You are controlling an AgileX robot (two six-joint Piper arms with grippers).
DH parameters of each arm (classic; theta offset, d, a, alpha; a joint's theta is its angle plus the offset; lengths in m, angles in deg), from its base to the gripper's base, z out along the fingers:
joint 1: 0 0.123 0 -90
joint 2: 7.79 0 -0.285 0
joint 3: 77.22 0 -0.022 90
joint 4: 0 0.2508 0 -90
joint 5: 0 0 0.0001 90
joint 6: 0 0.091 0 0
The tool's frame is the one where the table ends.
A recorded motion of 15 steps. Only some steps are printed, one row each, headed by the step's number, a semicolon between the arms.
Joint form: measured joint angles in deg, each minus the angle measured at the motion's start. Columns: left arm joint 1, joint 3, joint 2, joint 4, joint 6, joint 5; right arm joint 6, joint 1, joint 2, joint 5, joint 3, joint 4.
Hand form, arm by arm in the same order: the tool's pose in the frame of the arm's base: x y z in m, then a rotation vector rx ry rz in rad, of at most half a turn. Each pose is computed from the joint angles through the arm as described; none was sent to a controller.
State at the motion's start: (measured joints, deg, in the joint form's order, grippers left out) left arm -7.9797 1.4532 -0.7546 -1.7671 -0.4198 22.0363; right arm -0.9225 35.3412 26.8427 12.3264 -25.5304 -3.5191
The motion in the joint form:
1: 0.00 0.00 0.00 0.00 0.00 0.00; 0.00 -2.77 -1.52 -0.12 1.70 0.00
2: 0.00 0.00 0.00 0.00 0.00 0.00; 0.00 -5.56 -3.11 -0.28 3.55 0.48
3: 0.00 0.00 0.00 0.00 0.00 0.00; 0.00 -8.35 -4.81 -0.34 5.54 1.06
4: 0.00 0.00 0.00 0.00 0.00 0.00; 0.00 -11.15 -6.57 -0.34 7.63 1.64
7: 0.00 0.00 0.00 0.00 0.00 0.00; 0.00 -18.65 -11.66 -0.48 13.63 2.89
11: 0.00 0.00 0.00 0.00 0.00 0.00; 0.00 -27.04 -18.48 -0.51 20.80 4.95
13: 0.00 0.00 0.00 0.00 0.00 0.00; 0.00 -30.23 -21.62 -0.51 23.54 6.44
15: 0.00 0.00 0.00 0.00 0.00 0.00; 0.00 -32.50 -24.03 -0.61 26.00 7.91
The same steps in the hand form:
1: 0.0516 -0.0083 0.1708 0.1052 1.8795 -0.1311; 0.0851 0.0529 0.3021 -0.5404 1.6489 0.3522
2: 0.0516 -0.0083 0.1708 0.1052 1.8795 -0.1311; 0.0839 0.0469 0.2941 -0.4947 1.6630 0.3238
3: 0.0516 -0.0083 0.1708 0.1052 1.8795 -0.1311; 0.0823 0.0410 0.2852 -0.4480 1.6787 0.2965
4: 0.0516 -0.0083 0.1708 0.1052 1.8795 -0.1311; 0.0804 0.0354 0.2756 -0.4010 1.6949 0.2690
7: 0.0516 -0.0083 0.1708 0.1052 1.8795 -0.1311; 0.0740 0.0220 0.2476 -0.2758 1.7297 0.1914
11: 0.0516 -0.0083 0.1708 0.1052 1.8795 -0.1311; 0.0652 0.0100 0.2136 -0.1234 1.7504 0.1163
13: 0.0516 -0.0083 0.1708 0.1052 1.8795 -0.1311; 0.0616 0.0065 0.2009 -0.0560 1.7462 0.0991
15: 0.0516 -0.0083 0.1708 0.1052 1.8795 -0.1311; 0.0594 0.0044 0.1890 -0.0032 1.7458 0.0930

